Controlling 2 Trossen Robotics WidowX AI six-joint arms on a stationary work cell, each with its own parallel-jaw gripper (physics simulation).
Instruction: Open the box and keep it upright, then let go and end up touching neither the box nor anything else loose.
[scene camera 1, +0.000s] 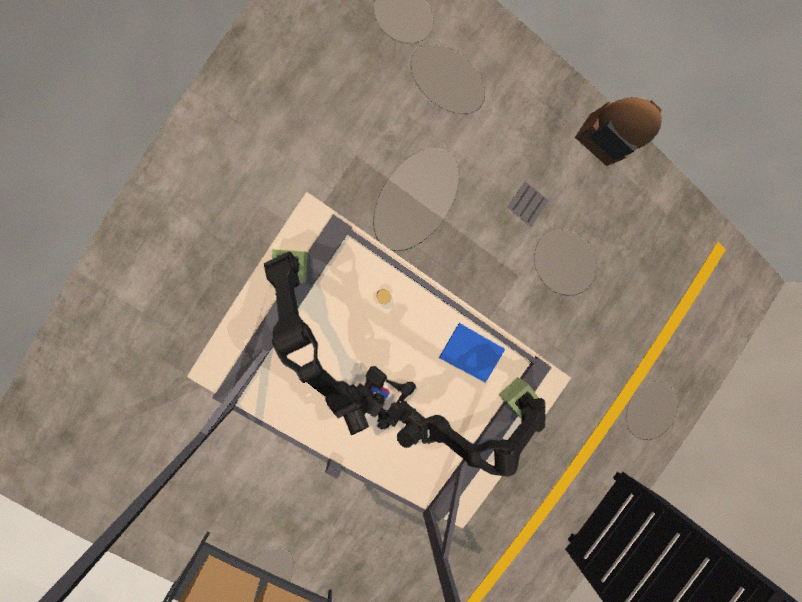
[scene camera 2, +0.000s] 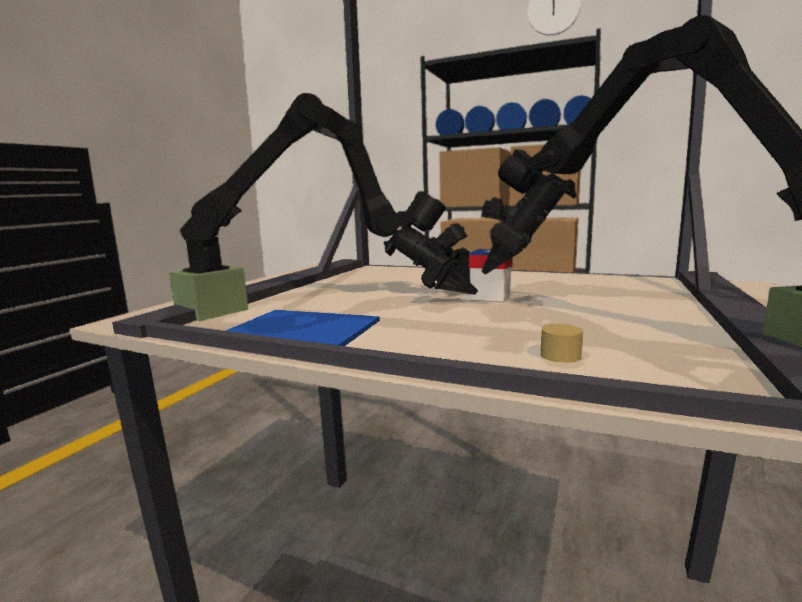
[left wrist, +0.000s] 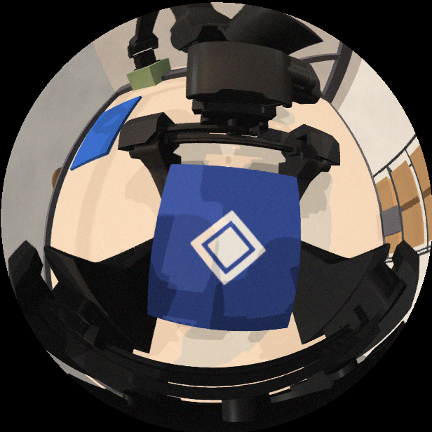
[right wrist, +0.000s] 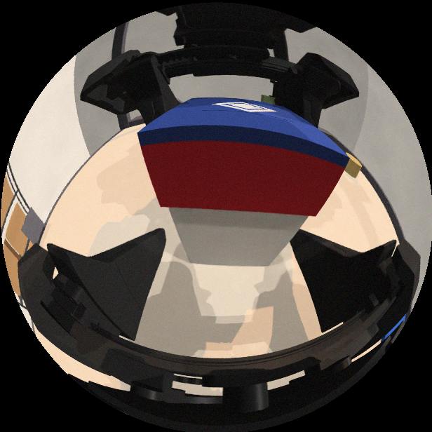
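Pixels of known places: left gripper, between the fingertips: (scene camera 1: 377, 391) (scene camera 2: 486, 271); right gripper, between the fingertips: (scene camera 2: 482, 288); left arm's base, origin of its link: (scene camera 1: 287, 266); right arm's base, origin of its link: (scene camera 1: 526, 402) (scene camera 2: 206, 269).
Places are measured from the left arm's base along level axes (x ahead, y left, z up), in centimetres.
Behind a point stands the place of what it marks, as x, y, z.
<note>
The box has a white body (scene camera 2: 497, 286) @(30.6, -36.9, -5.0) (right wrist: 232, 250) and a lid (scene camera 1: 380, 392) @(32.3, -39.4, 1.3) (scene camera 2: 502, 260) (left wrist: 190, 200) (right wrist: 240, 175) with red sides and a blue top bearing a white diamond. It stands upright on the table, and the lid sits on the body. My left gripper (left wrist: 223, 237) comes from above, shut on the lid, with a finger against each side. My right gripper (right wrist: 229, 234) is open and empty. It is low beside the box, its fingers spread toward the body's near side in the right wrist view. Whether it touches the box cannot be told.
A blue mat (scene camera 1: 471, 353) @(65.6, -26.7, -7.3) (scene camera 2: 304, 325) @(65.8, -26.0, -7.3) (left wrist: 107, 132) lies on the table (scene camera 1: 414, 463) @(48.3, -71.4, -8.1). A brass-coloured cylinder (scene camera 1: 384, 296) @(31.6, -7.7, -4.6) (scene camera 2: 561, 343) @(32.6, -5.6, -5.7) (right wrist: 354, 166) stands away from the box. Both wrists are close together above the box. A dark frame (scene camera 2: 453, 366) @(46.7, -2.1, -6.1) edges the table.
</note>
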